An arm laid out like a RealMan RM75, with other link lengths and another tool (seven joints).
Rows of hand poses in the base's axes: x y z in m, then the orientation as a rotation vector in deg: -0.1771 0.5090 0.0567 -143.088 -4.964 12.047; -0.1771 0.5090 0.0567 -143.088 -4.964 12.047; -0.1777 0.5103 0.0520 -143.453 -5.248 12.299; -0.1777 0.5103 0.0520 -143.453 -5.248 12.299; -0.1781 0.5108 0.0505 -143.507 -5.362 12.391; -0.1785 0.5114 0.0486 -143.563 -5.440 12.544; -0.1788 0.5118 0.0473 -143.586 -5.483 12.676; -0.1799 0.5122 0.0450 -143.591 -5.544 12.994; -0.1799 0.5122 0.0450 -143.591 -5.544 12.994; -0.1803 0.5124 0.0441 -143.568 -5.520 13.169; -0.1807 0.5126 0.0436 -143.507 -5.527 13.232; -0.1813 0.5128 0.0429 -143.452 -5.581 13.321; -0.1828 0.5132 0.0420 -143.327 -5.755 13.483; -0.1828 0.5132 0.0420 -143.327 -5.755 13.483; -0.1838 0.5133 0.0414 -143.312 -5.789 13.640
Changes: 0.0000 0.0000 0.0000 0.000 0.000 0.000; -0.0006 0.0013 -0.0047 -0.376 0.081 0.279; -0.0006 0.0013 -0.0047 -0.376 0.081 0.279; -0.0010 0.0018 -0.0062 -0.434 0.115 0.385; -0.0014 0.0024 -0.0081 -0.501 0.201 0.480; -0.0017 0.0028 -0.0094 -0.535 0.283 0.544; -0.0028 0.0032 -0.0117 -0.567 0.495 0.664; -0.0028 0.0032 -0.0117 -0.567 0.495 0.664; -0.0032 0.0034 -0.0126 -0.561 0.627 0.688; -0.0036 0.0036 -0.0131 -0.507 0.676 0.706; -0.0042 0.0038 -0.0138 -0.459 0.731 0.765; -0.0057 0.0042 -0.0147 -0.345 0.817 0.924; -0.0057 0.0042 -0.0147 -0.345 0.817 0.924; -0.0067 0.0043 -0.0153 -0.344 0.922 0.986
